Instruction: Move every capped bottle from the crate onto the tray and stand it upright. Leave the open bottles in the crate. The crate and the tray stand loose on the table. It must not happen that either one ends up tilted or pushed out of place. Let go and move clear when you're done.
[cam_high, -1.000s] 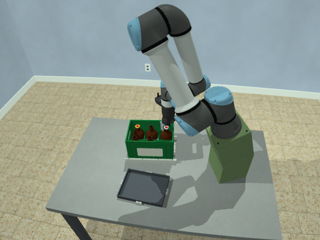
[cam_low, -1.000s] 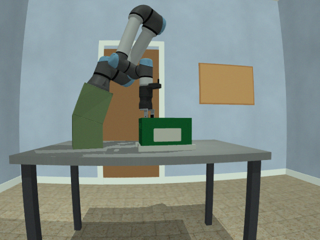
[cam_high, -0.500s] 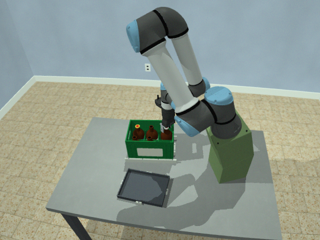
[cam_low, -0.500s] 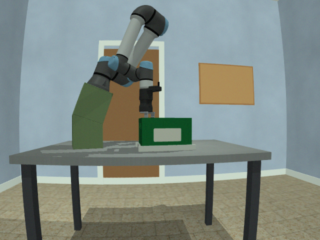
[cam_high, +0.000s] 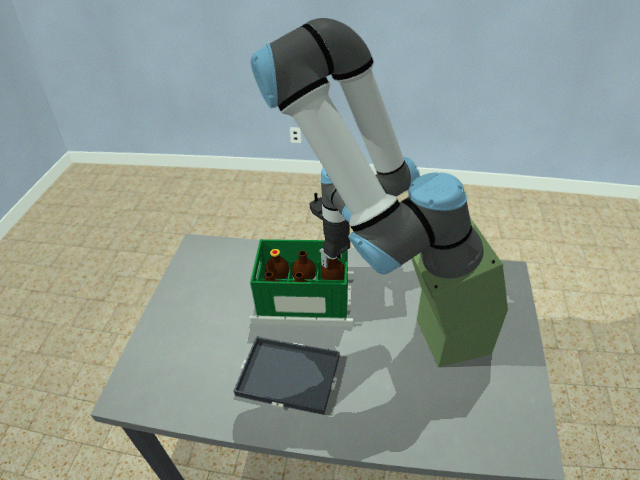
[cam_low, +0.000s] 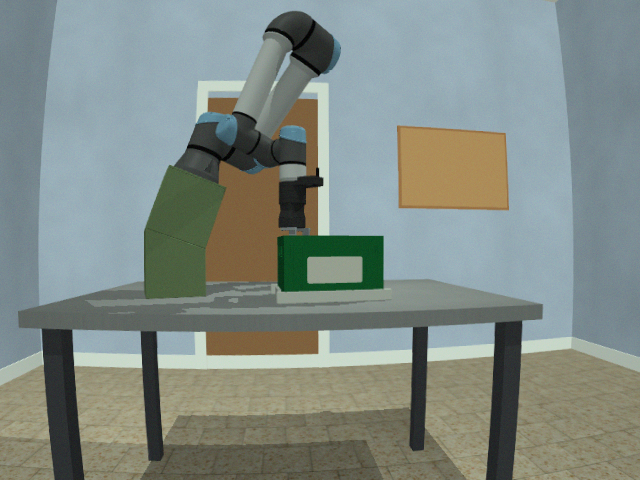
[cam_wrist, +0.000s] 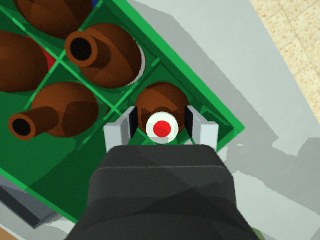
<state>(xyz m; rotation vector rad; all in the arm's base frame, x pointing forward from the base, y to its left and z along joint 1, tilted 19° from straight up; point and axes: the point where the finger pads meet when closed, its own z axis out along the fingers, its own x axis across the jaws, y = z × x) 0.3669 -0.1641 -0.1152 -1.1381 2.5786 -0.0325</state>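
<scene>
The green crate lies 90 mm ahead of my hand, 50 mm to the left of it and 70 mm below it. From my hand the other things lie so: dark grey tray (90 mm ahead, 330 mm to the left, 140 mm below).
</scene>
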